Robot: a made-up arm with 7 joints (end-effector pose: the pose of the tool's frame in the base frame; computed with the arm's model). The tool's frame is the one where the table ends.
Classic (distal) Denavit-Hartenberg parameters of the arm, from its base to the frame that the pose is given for. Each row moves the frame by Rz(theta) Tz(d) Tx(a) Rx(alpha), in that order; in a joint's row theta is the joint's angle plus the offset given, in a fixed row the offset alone. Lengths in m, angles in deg.
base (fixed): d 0.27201  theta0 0  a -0.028  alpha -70
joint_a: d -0.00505  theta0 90  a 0.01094  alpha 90
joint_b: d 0.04  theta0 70  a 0.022  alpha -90
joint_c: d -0.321  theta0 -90  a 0.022  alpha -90
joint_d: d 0.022  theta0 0  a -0.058  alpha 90
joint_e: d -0.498  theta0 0  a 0.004  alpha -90
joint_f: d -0.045  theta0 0  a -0.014  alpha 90
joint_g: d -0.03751  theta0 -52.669  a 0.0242  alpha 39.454
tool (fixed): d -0.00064  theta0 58.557  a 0  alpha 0
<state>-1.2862 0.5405 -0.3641 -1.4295 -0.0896 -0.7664 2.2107</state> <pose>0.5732 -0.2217 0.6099 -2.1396 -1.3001 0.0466</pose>
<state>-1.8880 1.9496 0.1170 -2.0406 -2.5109 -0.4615 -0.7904</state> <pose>-0.3545 -0.0218 0.7968 2.0072 2.3179 -0.3437</pose>
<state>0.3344 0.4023 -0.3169 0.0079 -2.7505 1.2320 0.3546</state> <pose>-0.2719 0.4206 -0.4323 0.6172 -0.2931 -2.9169</pose>
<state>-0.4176 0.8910 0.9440 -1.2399 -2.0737 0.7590 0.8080</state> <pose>0.3423 0.6911 0.3805 2.9913 -0.9037 -0.0167</pose>
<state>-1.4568 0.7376 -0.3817 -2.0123 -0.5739 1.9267 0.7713</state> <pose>0.3016 -0.2432 0.7006 0.8922 -2.4102 1.1574</pose>
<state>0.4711 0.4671 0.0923 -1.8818 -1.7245 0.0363 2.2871</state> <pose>0.3946 0.2802 -0.1276 0.3627 -1.9908 0.5383</pose>
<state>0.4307 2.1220 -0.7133 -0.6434 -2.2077 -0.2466 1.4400</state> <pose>0.2144 0.7915 0.4664 0.7529 0.7741 -1.9438</pose>
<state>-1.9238 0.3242 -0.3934 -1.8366 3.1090 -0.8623 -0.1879</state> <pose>0.0285 -0.3310 0.8353 -1.9571 -0.5531 0.9187</pose>
